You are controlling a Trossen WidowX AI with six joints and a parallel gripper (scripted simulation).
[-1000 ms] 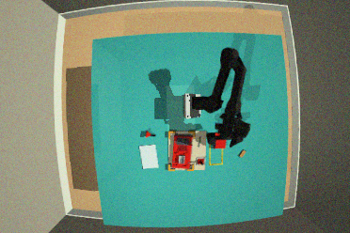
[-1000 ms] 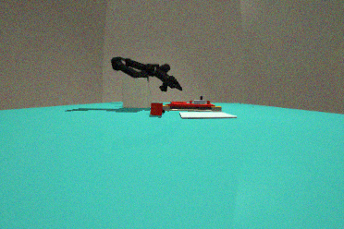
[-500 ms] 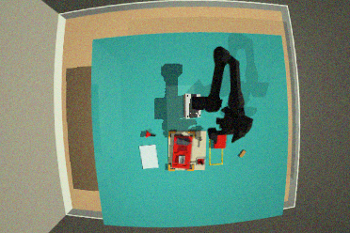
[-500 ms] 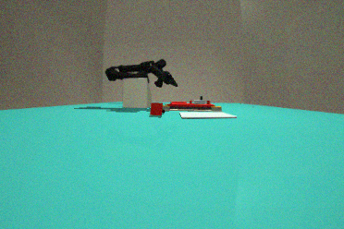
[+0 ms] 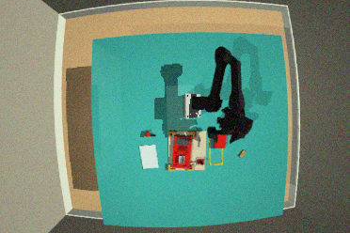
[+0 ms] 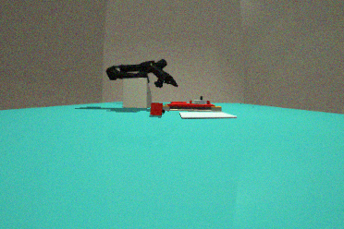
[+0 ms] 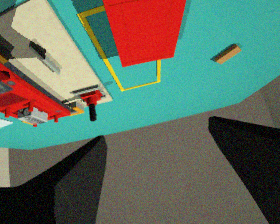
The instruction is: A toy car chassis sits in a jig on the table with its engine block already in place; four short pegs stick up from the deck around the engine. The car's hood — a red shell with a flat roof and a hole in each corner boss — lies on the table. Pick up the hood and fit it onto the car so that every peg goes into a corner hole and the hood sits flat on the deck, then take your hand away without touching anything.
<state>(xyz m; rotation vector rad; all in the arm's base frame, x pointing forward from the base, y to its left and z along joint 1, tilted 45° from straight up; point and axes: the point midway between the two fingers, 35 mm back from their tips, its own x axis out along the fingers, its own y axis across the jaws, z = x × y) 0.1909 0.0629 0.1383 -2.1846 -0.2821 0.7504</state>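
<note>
The hood lies 10 mm ahead of my gripper tip, 20 mm to the left of it and 110 mm below it. Round my gripper tip: grey cylinder (40 mm behind, 180 mm to the left, 120 mm below); tan block (110 mm ahead, 170 mm to the left, 120 mm below); white flat plate (110 mm ahead, 420 mm to the right, 120 mm below).
</note>
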